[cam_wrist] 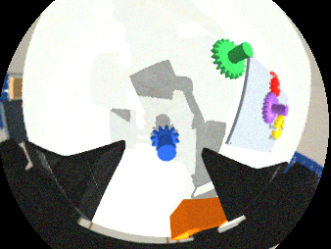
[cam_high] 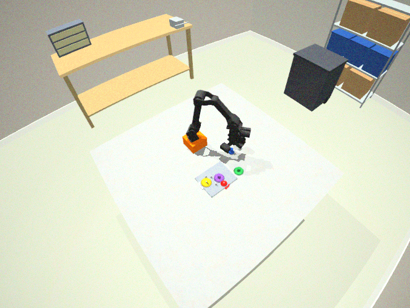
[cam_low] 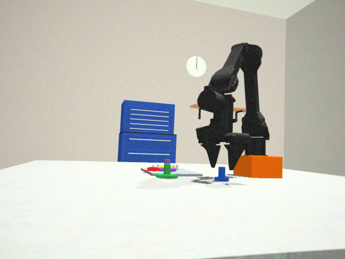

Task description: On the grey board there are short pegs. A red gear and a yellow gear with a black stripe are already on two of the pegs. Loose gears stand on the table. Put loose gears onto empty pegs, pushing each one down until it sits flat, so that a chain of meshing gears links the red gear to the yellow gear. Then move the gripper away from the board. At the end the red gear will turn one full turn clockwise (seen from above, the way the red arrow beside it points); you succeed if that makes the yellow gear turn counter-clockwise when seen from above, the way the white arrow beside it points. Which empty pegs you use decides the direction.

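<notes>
My gripper tip is now 20 mm above the small blue gear. The rest, counted from my gripper tip: large purple gear (180 mm to the right, 140 mm ahead, 10 mm below); green gear (150 mm ahead, 50 mm to the right, 20 mm below); grey board (200 mm to the right, 130 mm ahead, 30 mm below).
</notes>
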